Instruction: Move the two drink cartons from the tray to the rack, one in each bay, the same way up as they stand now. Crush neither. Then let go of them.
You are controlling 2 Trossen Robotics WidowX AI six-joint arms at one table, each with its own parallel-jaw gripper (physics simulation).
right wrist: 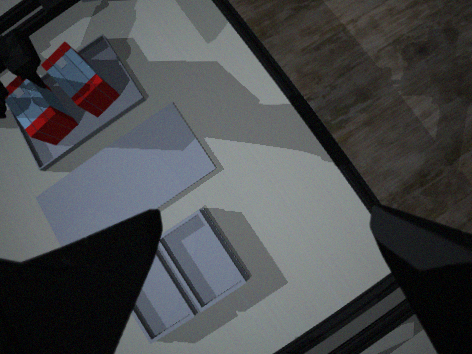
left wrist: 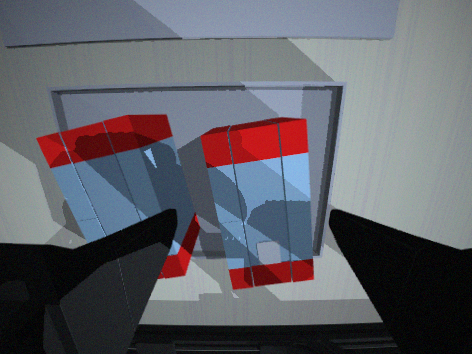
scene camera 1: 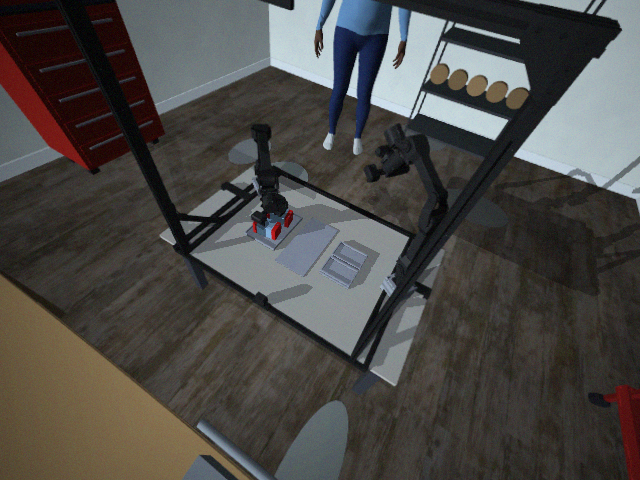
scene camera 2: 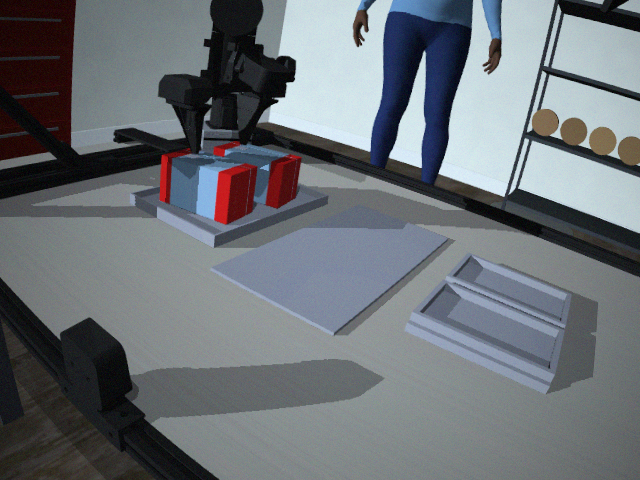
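Pixels of known places: left gripper, fingertip midpoint: (right wrist: 24,100) (left wrist: 253,216) (scene camera 1: 269,220) (scene camera 2: 220,148); right gripper, fingertip midpoint: (right wrist: 265,218) (scene camera 1: 376,179) (scene camera 2: 584,2); left arm's base, link origin: (scene camera 2: 222,126).
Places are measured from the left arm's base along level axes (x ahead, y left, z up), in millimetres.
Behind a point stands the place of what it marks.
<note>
Two light-blue cartons with red ends rest side by side, long sides level, on the grey tray (scene camera 1: 263,240) @[x 361, y -132, z -50 mm] (scene camera 2: 186,228) @[x 392, y -135, z -48 mm] (left wrist: 210,102) @[x 360, y -18, z -50 mm] (right wrist: 125,85) @[x 265, y 67, z -50 mm]. The nearer carton (scene camera 1: 267,228) @[x 350, y -104, z 17 mm] (scene camera 2: 208,191) @[x 358, y -101, z -12 mm] (left wrist: 265,185) @[x 336, y -83, z 18 mm] (right wrist: 52,125) @[x 358, y -51, z 1 mm] is the right one in the left wrist view; the other carton (scene camera 1: 288,218) @[x 325, y 15, z 16 mm] (scene camera 2: 283,180) @[x 325, y 16, z -7 mm] (left wrist: 110,175) @[x 289, y 6, z 18 mm] (right wrist: 97,96) @[x 306, y 36, z -3 mm] lies left there. My left gripper (scene camera 2: 220,147) @[x 321, y -82, z 37 mm] (left wrist: 253,216) @[x 321, y -82, z 37 mm] is open, its fingers either side of the nearer carton, one above the gap between cartons. The grey two-bay rack (scene camera 1: 336,279) @[x 703, y 90, z -39 mm] (scene camera 2: 485,356) @[x 703, y 86, z -46 mm] (right wrist: 179,276) @[x 637, y 182, z -36 mm] is empty. My right gripper (scene camera 1: 375,162) (right wrist: 265,218) @[x 520, y 318, z 333 mm] is open, high above the table.
A thin flat grey plate (scene camera 1: 310,245) (scene camera 2: 336,263) (left wrist: 250,20) (right wrist: 130,170) lies between tray and rack. A black frame edges the table, with a small black block (scene camera 1: 261,298) @[x 674, y -251, z -1 mm] (scene camera 2: 95,361) @[x 686, y -248, z -4 mm] on its near side. A person (scene camera 1: 361,51) (scene camera 2: 429,62) stands behind the table.
</note>
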